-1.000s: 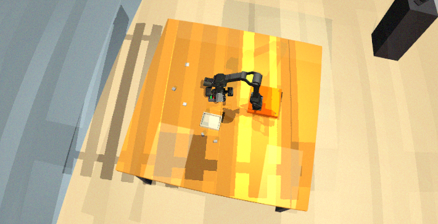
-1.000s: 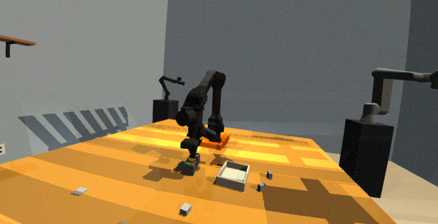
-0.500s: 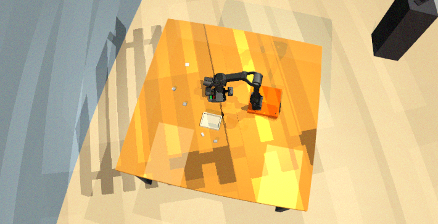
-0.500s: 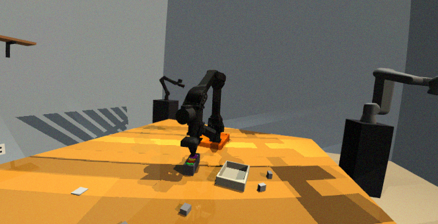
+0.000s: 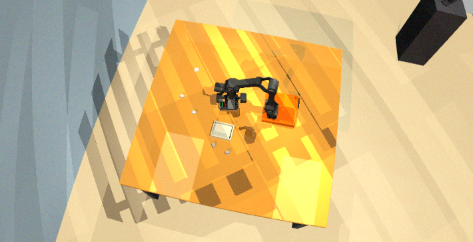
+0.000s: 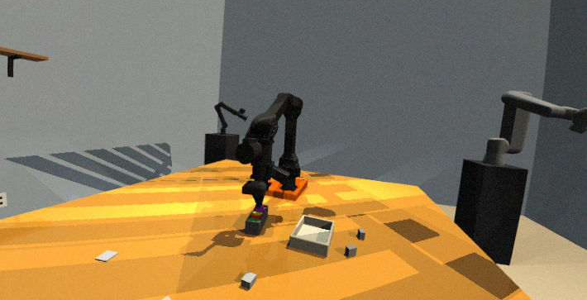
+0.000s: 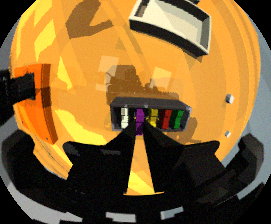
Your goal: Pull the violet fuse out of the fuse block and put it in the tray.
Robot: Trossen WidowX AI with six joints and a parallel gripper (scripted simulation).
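My gripper tip is 30 mm short of the tray, 180 mm to the right of it and 50 mm above it. The rest, counted from my gripper tip: violet fuse (10 mm below); then flat grey piece (290 mm ahead, 240 mm to the right, 50 mm below).
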